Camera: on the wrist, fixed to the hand. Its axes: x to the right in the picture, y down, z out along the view.
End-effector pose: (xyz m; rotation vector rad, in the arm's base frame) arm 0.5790 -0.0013 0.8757 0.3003 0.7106 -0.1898
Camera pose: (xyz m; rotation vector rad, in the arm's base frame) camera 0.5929 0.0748 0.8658 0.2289 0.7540 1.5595
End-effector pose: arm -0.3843 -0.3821 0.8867 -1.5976 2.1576 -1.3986
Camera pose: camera -0.4541 -0.3757 0.8525 0.6258 2.8850 -0.5260
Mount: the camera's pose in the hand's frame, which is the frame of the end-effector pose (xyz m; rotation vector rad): 0.0116 0.0733 -0.0240 -0.6083 0.4354 1.5325
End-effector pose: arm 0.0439 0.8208 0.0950 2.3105 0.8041 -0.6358
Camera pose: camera 0.1070 0.7949 0.1328 1.7697 -0.6370 0.7038
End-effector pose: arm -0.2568 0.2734 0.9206 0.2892 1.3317 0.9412
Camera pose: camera -0.3096 0.3192 0.9553 0.6670 0.9566 2.7387
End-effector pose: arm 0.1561 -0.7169 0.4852 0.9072 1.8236 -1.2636
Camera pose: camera 0.2092 -0.6727 0.4491 1.6907 1.0254 0.4326
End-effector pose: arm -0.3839 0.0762 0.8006 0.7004 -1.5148 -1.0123
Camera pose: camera -0.3555 0.0942 0.8710 -0.6445 -0.8406 -0.0397
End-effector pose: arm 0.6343 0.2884 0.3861 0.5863 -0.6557 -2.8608
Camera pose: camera 0.6375 0.2110 0.3949 0.3102 -0.0121 -1.2884
